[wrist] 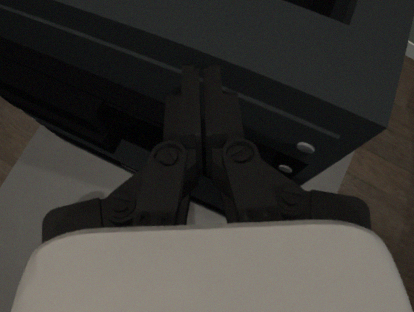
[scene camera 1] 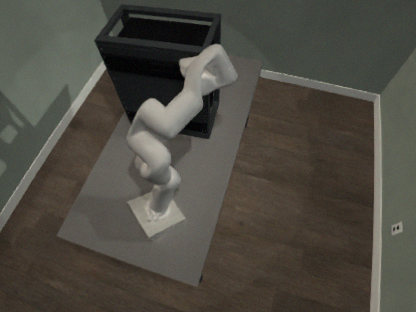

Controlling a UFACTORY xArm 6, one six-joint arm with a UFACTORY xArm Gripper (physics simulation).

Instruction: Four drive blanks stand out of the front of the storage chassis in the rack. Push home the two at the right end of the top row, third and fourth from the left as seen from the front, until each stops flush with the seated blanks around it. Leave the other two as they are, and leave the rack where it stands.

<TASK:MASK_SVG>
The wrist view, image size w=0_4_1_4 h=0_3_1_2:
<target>my gripper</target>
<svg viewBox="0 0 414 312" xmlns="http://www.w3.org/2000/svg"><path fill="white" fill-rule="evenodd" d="M11 312L413 312L401 276L388 248L381 238L371 230L370 211L367 204L354 196L318 190L305 191L298 184L263 161L256 145L244 139L238 94L223 93L220 65L208 64L207 68L203 68L207 176L212 177L213 186L220 190L227 223L186 225L191 191L198 186L198 177L203 176L199 68L194 68L194 65L182 65L181 95L166 95L163 142L160 142L152 149L148 163L115 189L107 198L95 198L58 207L46 214L42 223L42 245L34 251L25 267Z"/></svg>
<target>dark rack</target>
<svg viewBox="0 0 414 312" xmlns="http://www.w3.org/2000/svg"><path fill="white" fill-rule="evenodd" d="M0 96L62 140L131 174L135 174L148 163L152 149L160 142L163 142L166 95L181 95L182 65L194 65L194 68L199 68L203 176L198 177L198 186L191 191L190 201L226 218L220 190L213 186L212 177L207 176L203 68L207 68L208 64L220 65L223 93L238 94L244 139L256 145L263 161L301 186L388 127L414 17L414 0L0 0Z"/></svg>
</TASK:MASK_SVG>
